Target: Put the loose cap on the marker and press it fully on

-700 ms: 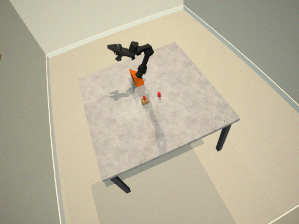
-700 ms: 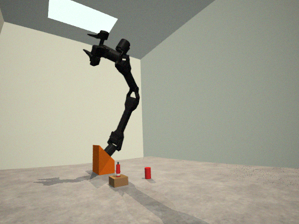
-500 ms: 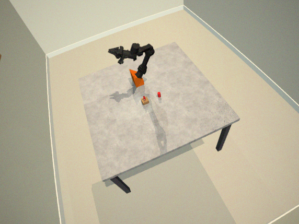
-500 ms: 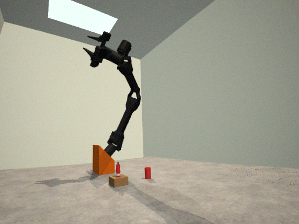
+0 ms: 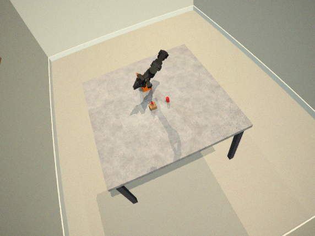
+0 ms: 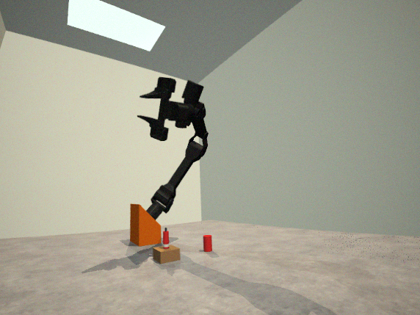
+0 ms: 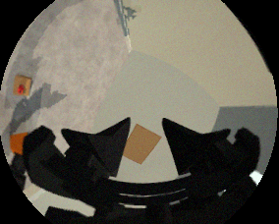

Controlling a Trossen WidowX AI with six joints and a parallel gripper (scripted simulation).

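Now: the red cap 410 mm below my gripper tip, 290 mm to the left of it and 60 mm behind it. The rest, counted from my gripper tip: brown holder block (420 mm below, 140 mm to the left, 80 mm behind).
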